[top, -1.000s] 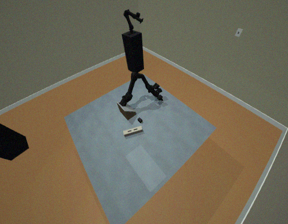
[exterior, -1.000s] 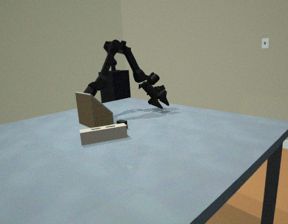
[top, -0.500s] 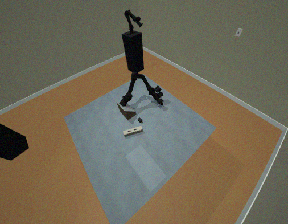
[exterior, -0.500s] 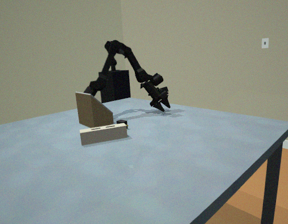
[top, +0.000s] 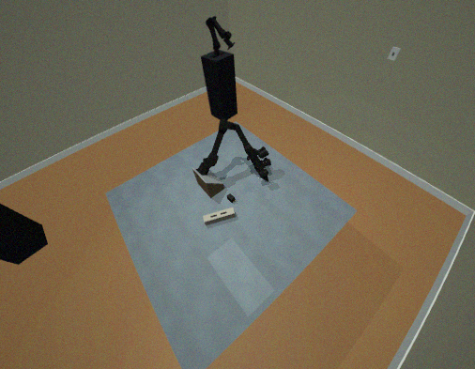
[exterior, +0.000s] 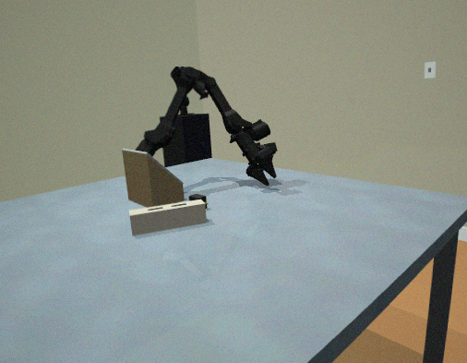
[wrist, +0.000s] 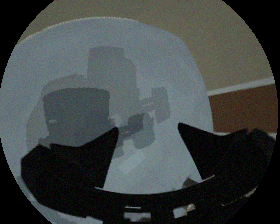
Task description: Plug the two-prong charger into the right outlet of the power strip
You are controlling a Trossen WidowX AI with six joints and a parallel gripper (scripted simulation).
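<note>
My gripper tip is 6 cm past the two-prong charger, 29 cm to the left of it and 1 cm above it.
</note>
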